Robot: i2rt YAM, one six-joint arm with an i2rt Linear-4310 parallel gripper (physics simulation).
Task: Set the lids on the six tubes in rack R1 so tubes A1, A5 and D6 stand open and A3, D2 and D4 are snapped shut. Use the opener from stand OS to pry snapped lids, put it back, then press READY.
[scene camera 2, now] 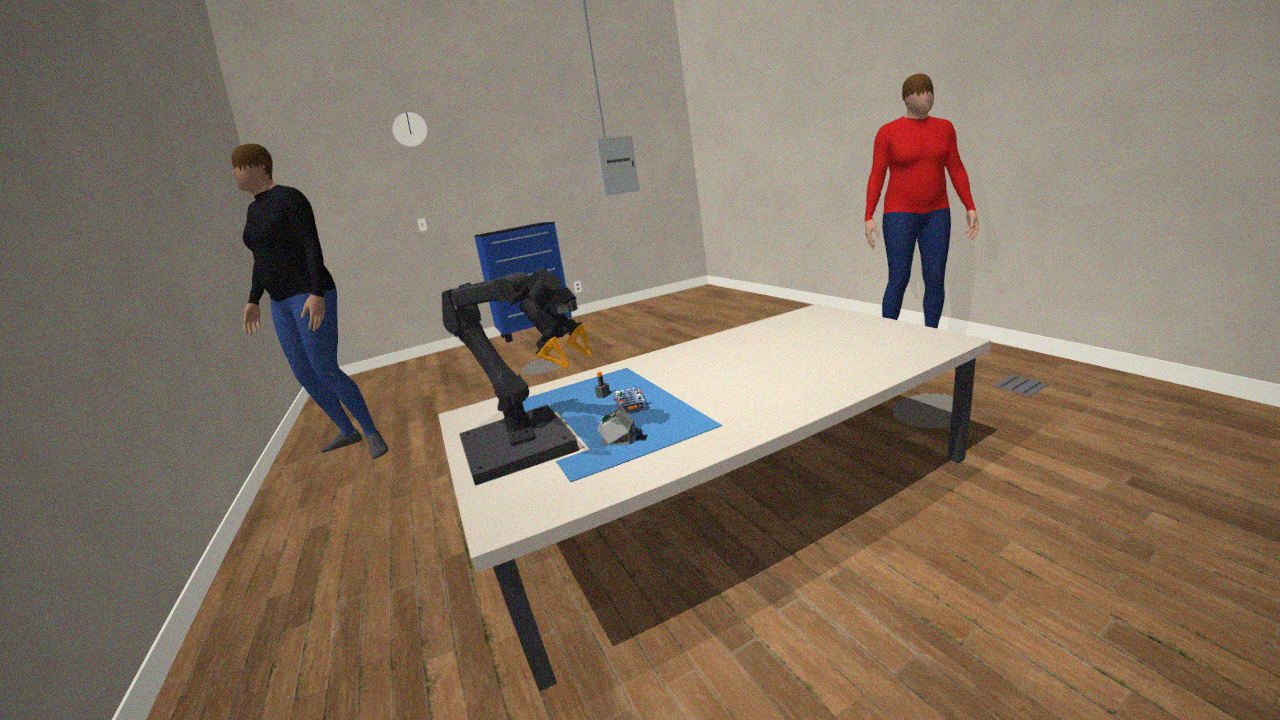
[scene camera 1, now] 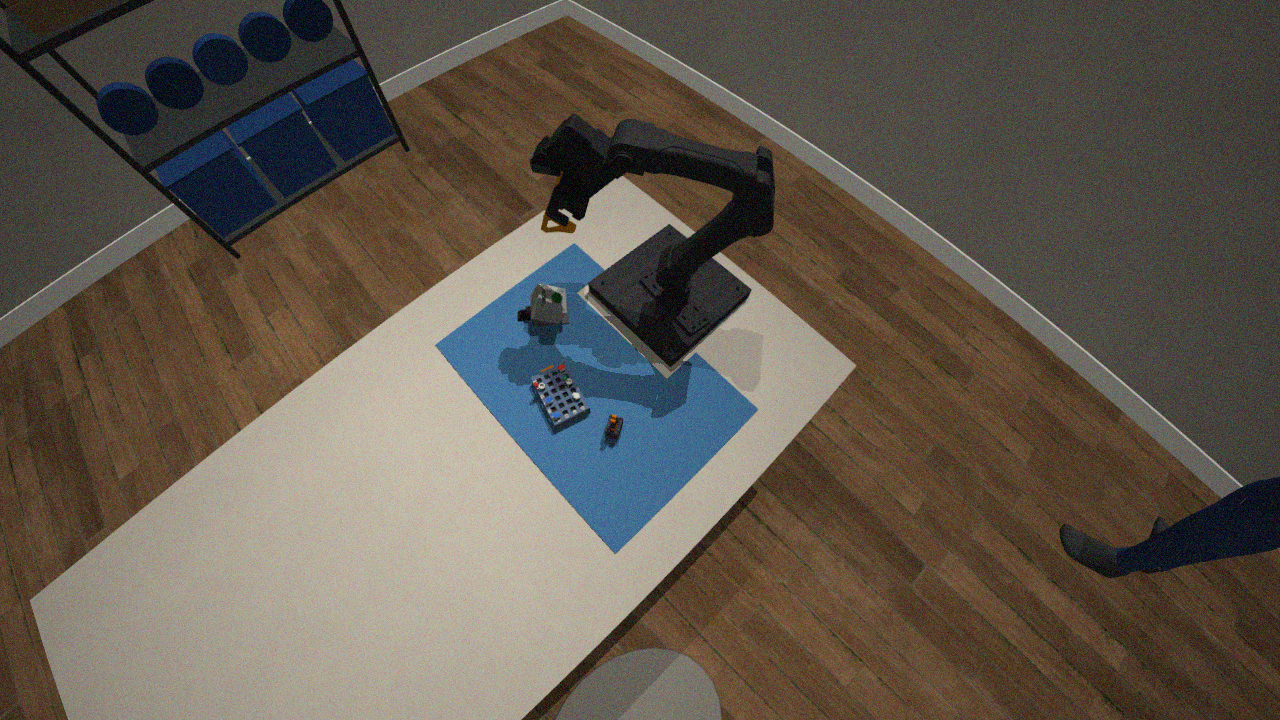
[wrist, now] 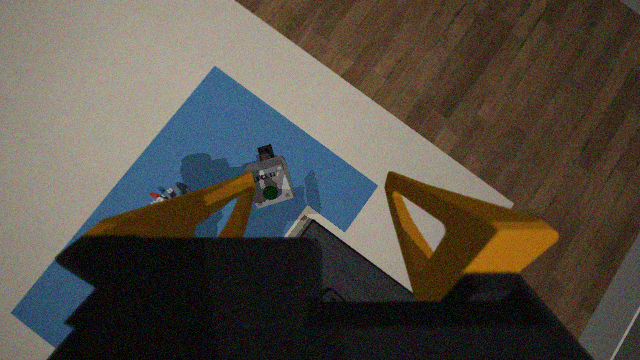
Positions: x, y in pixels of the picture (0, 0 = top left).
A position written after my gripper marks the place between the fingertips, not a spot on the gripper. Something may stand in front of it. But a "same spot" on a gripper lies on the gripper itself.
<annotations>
my gripper: scene camera 2 579, 360; scene camera 1; wrist
same spot on my gripper: (scene camera 1: 551, 213) = (wrist: 93, 273)
</annotations>
